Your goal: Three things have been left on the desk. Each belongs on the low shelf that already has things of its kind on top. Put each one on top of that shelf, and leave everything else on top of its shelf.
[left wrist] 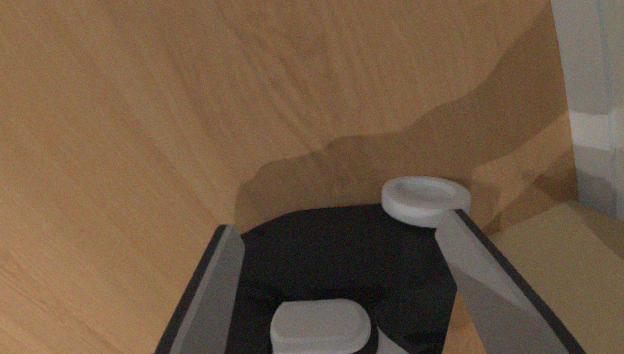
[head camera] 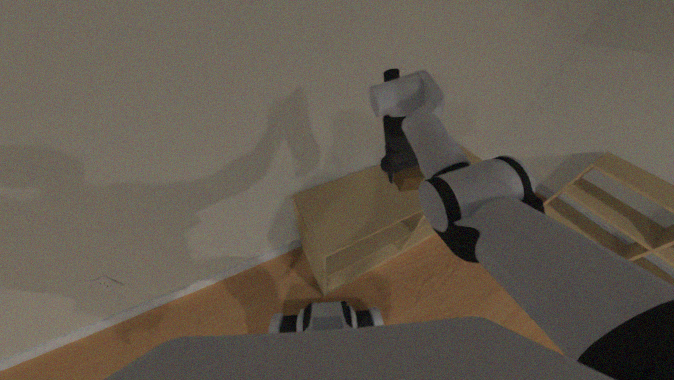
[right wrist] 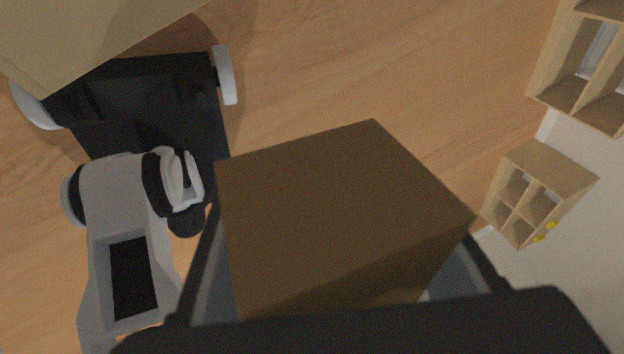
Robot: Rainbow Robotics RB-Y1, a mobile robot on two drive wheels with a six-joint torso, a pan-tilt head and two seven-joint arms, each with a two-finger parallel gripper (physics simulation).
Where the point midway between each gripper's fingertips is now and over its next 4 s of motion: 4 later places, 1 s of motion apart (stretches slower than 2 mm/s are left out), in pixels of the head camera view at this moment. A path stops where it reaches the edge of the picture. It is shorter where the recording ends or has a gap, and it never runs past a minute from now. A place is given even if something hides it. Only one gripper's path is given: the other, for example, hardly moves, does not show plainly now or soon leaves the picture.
My right gripper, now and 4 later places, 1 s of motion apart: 403,177; 393,155; 393,153; 389,177; 388,190
